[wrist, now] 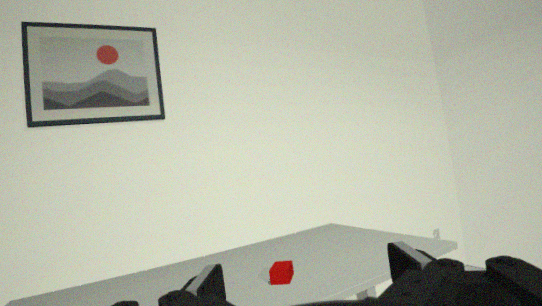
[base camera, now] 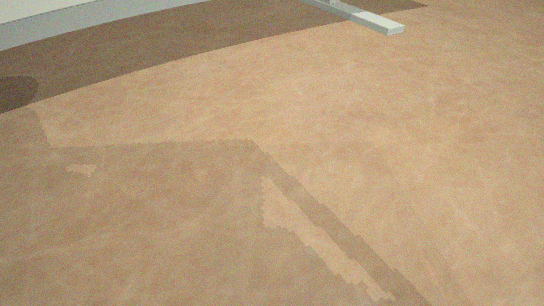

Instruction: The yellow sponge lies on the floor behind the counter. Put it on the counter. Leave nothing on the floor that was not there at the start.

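Places are measured from the arm's base along level axes (x right, y ahead, z up), in metres.
Where they show: gripper, fingertip midpoint: [wrist: 305, 273].
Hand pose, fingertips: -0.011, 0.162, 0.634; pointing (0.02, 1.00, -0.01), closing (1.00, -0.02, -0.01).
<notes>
After its pixels a point has its place, as x, y, z.
My gripper [wrist: 305, 273] @[-0.011, 0.162, 0.634] is open and empty, with its two dark fingers standing wide apart at the bottom of the wrist view. The yellow sponge does not show in the base camera view or the wrist view. I cannot make out the counter for certain in either view.
A grey table [wrist: 220, 272] @[-0.294, 1.140, 0.324] stands by the wall, with a red block [wrist: 281, 273] @[-0.067, 0.955, 0.358] on its top, seen beyond the fingers. A light table foot [base camera: 372, 21] rests on the floor [base camera: 400, 125] @[0.270, 0.575, -0.396] at the upper right. A framed picture [wrist: 95, 95] @[-0.775, 1.226, 1.106] hangs on the wall.
</notes>
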